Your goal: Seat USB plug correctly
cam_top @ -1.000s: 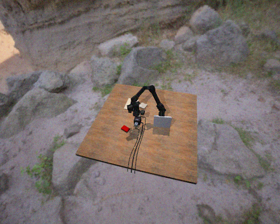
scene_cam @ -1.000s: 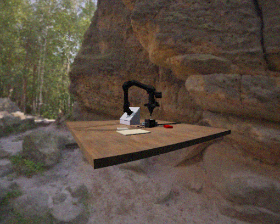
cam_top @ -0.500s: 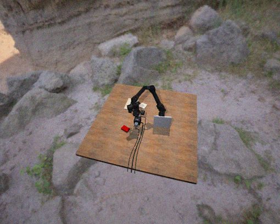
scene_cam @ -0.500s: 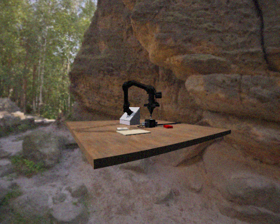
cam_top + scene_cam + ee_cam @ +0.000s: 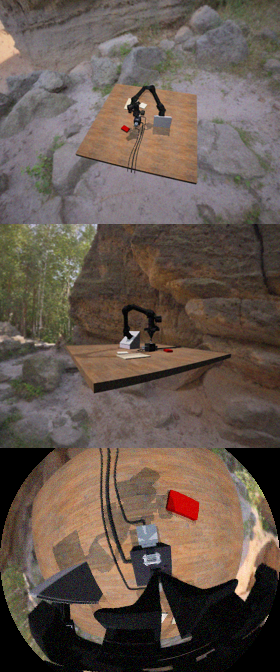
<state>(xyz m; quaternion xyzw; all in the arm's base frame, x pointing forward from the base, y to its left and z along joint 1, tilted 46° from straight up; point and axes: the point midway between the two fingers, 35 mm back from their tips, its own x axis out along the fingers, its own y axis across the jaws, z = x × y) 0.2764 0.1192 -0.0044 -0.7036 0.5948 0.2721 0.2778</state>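
Right now my gripper tip is 6 cm above the usb socket. Round my gripper tip: cream sheet 30 cm to the right, 18 cm ahead, 13 cm below; red block 13 cm to the left, 12 cm below, 11 cm ahead; usb plug 2 cm below.
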